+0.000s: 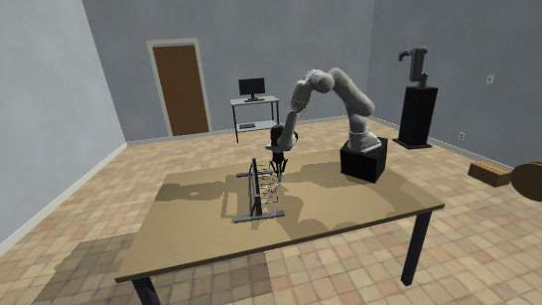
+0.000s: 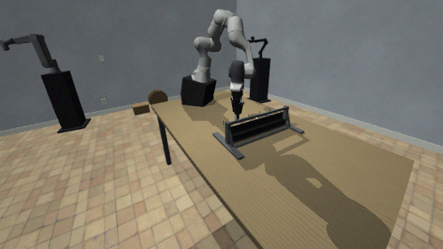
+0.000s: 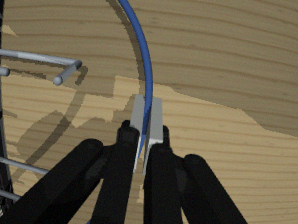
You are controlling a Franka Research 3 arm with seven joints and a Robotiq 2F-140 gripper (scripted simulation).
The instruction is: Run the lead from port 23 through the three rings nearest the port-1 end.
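Now: hand 17 cm short of the rack, 7 cm to the right of it and 1 cm below it.
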